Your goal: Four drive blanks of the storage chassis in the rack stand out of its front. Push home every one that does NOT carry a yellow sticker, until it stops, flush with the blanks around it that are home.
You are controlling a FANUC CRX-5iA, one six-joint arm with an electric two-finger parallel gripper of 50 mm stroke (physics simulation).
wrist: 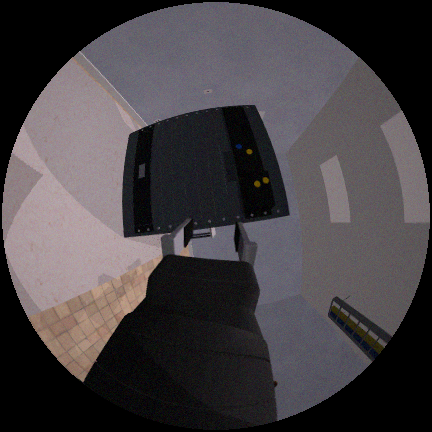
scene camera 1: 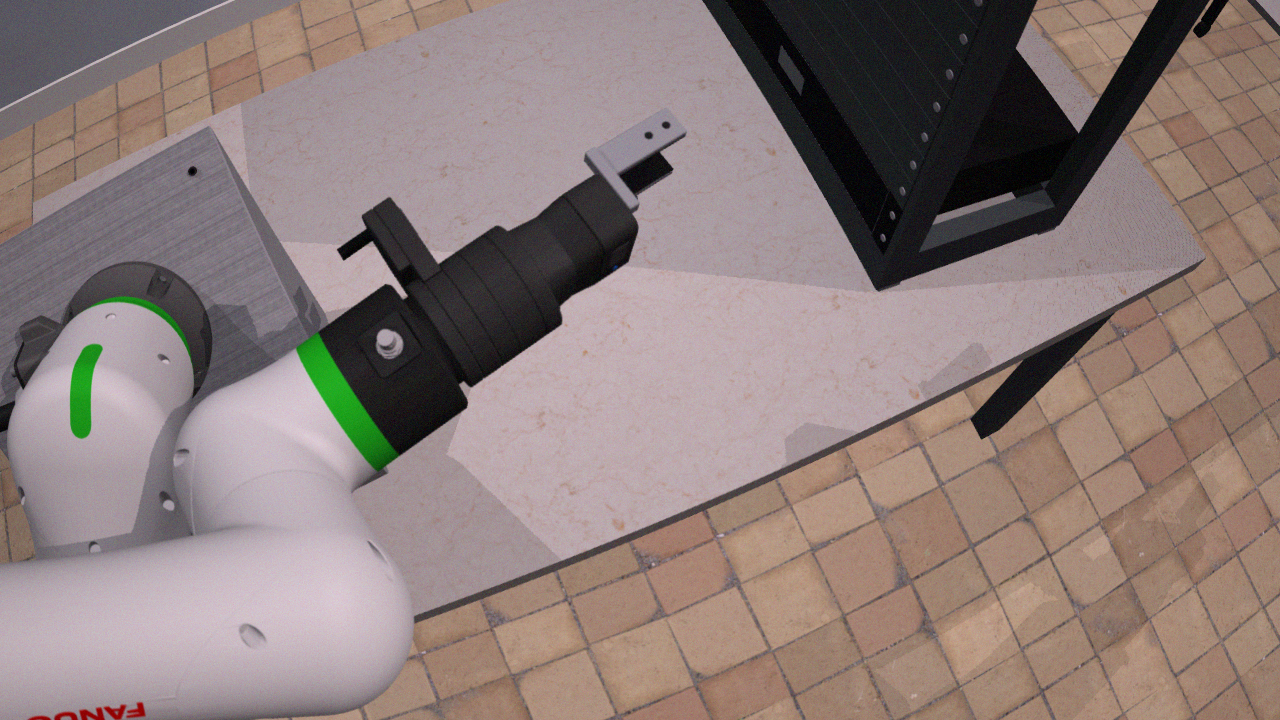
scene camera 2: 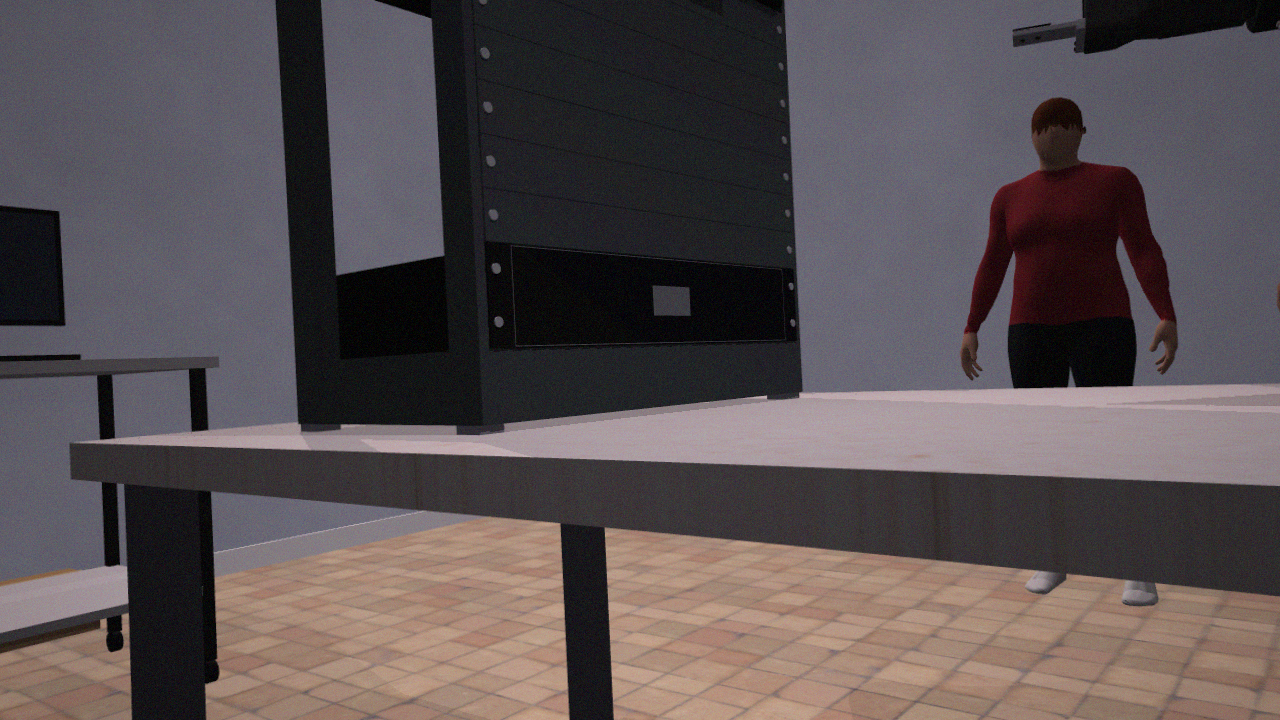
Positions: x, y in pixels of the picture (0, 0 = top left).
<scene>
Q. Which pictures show the black rack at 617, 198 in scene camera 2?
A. The wrist view, scene camera 1 and scene camera 2: all of them.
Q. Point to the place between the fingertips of my gripper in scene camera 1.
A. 669, 141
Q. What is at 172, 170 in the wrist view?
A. A black rack.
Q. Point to a black rack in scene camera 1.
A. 899, 118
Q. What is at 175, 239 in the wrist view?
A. My gripper.
</scene>
